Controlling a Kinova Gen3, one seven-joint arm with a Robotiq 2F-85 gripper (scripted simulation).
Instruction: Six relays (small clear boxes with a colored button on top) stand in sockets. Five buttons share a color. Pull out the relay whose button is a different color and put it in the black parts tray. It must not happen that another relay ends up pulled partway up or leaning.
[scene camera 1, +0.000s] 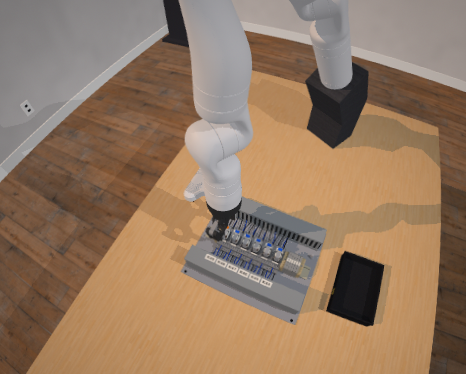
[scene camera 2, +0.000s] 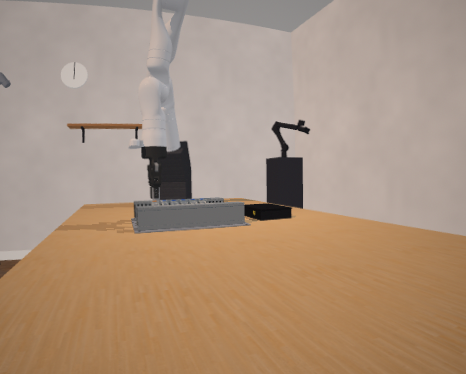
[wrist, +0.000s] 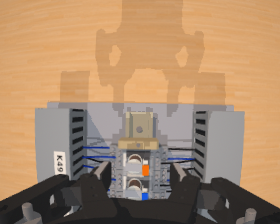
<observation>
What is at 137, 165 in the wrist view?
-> A relay.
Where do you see my gripper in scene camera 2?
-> At 155, 199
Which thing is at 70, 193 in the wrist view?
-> My gripper.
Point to a black parts tray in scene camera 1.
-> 356, 288
</observation>
